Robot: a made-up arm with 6 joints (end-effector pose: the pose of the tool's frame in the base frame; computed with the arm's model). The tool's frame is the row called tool.
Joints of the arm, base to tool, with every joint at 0 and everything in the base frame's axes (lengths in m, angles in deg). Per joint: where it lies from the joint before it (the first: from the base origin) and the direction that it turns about. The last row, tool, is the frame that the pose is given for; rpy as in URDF.
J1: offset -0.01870 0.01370 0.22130 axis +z
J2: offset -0.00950 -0.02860 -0.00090 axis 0.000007 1 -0.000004
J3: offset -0.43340 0.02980 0.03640 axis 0.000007 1 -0.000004
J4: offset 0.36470 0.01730 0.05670 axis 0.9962 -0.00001 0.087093
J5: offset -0.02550 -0.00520 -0.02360 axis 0.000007 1 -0.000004
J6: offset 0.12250 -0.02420 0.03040 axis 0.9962 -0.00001 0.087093
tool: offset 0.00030 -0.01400 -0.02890 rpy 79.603 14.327 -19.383
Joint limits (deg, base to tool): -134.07..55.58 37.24..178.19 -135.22..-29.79 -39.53..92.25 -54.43..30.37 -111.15..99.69
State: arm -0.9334 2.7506 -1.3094 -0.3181 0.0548 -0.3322
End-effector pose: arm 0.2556 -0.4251 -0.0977 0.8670 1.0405 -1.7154
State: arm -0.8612 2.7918 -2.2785 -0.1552 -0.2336 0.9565
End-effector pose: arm 0.5329 -0.6216 0.1673 2.2664 -0.5427 -1.1729
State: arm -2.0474 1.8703 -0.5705 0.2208 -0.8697 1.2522
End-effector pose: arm -0.1993 -0.3290 0.2610 -1.5749 2.0096 0.7959
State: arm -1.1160 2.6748 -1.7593 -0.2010 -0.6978 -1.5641
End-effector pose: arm 0.2953 -0.6787 0.1581 -0.3814 -0.0309 -1.2974
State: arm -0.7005 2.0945 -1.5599 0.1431 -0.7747 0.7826
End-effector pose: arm 0.4846 -0.4217 0.4595 2.2492 -0.7908 -0.5385
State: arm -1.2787 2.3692 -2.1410 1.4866 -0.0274 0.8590
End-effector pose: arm 0.2505 -0.7261 0.4373 -2.2309 1.0385 -0.2080
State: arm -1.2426 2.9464 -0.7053 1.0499 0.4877 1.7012
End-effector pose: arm 0.1103 -0.1169 -0.1046 0.0402 0.6430 0.6770
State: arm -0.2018 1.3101 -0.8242 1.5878 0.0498 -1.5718
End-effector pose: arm 0.3065 -0.0393 0.4372 1.3428 0.2764 -0.9176
